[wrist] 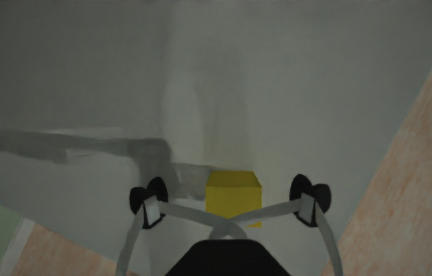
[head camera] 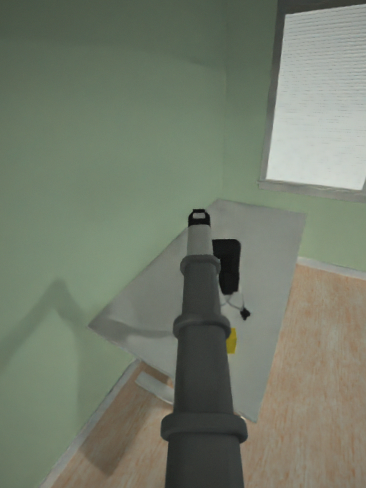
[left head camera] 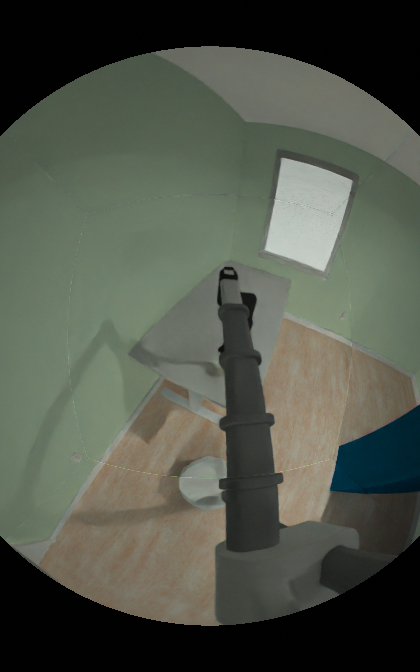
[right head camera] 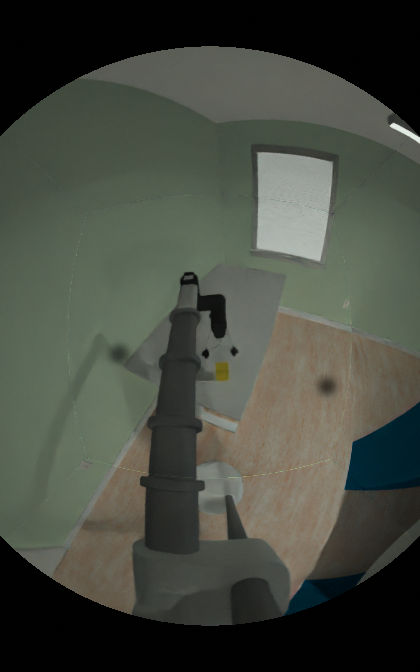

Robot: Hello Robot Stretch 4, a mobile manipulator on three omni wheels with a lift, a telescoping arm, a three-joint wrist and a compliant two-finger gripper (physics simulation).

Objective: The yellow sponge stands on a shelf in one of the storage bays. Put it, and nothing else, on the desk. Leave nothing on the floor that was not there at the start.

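Frame: origin at the robot's base, x ahead, y left, z up, level; metres.
Where they show: gripper, fingertip midpoint: point(wrist: 228, 191).
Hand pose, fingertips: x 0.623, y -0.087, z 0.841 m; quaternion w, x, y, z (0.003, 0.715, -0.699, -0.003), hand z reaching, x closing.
After its pixels a point has its place.
The yellow sponge point(head camera: 231, 341) @(x 0.572, y -0.106, z 0.775 m) point(right head camera: 222, 371) point(wrist: 233, 197) @(x 0.605, y -0.092, z 0.793 m) stands on the light grey desk point(head camera: 270, 260) @(x 1.137, y -0.406, z 0.693 m) point(left head camera: 175, 330) point(right head camera: 255, 300) point(wrist: 325, 100) @(x 0.720, y -0.226, z 0.693 m), towards its near end. In the head view the arm covers part of it; in the left head view it is hidden behind the arm. My gripper point(head camera: 231, 315) @(x 0.623, y -0.087, z 0.841 m) point(right head camera: 220, 352) point(wrist: 228, 191) @(x 0.623, y -0.087, z 0.841 m) is open, its fingertips wide apart and holding nothing. In the right head view it is above the desk, a little beyond the sponge in the picture, with a gap between. In the wrist view the sponge shows between and below the fingers, clear of both tips.
Green walls meet behind the desk, with a window point(head camera: 320, 100) @(x 2.028, y -0.913, z 1.458 m) point(left head camera: 307, 215) point(right head camera: 292, 205) at the right. A round pale disc point(left head camera: 200, 482) point(right head camera: 220, 487) is low near the desk's near end. A blue object point(left head camera: 380, 460) point(right head camera: 390, 450) is at the right. A pale foot bar point(head camera: 152, 387) shows under the desk.
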